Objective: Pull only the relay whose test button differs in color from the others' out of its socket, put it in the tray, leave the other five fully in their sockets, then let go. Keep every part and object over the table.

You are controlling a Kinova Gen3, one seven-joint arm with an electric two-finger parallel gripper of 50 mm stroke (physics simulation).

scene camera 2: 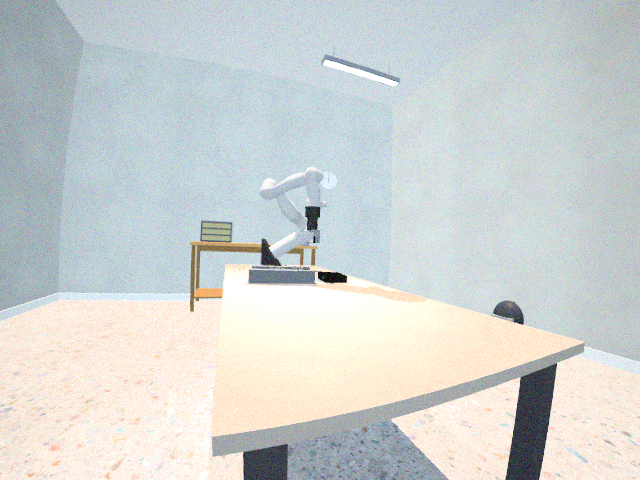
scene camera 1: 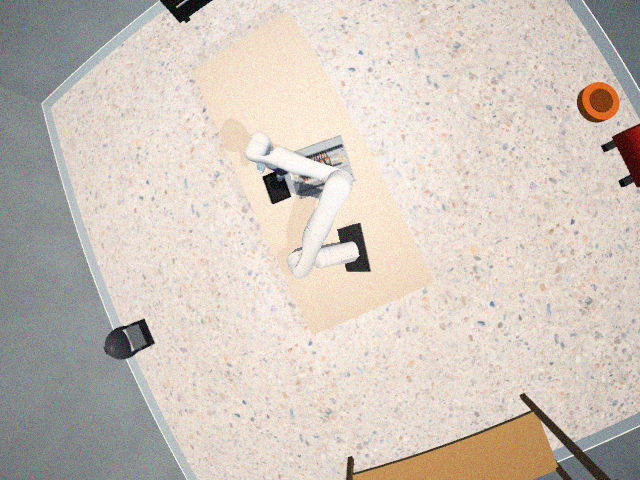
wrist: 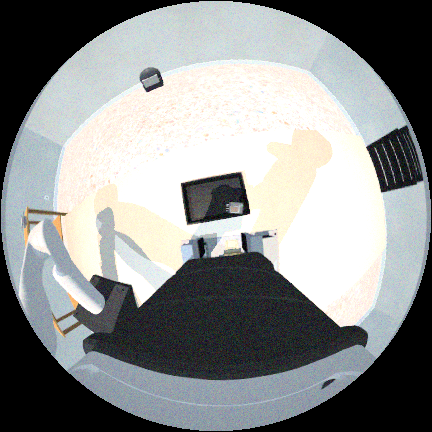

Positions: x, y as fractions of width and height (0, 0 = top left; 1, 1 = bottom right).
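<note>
There is a black tray (wrist: 0.48, 0.46) that I can see. And my own gripper (wrist: 0.52, 0.56) is visible to me too.
</note>
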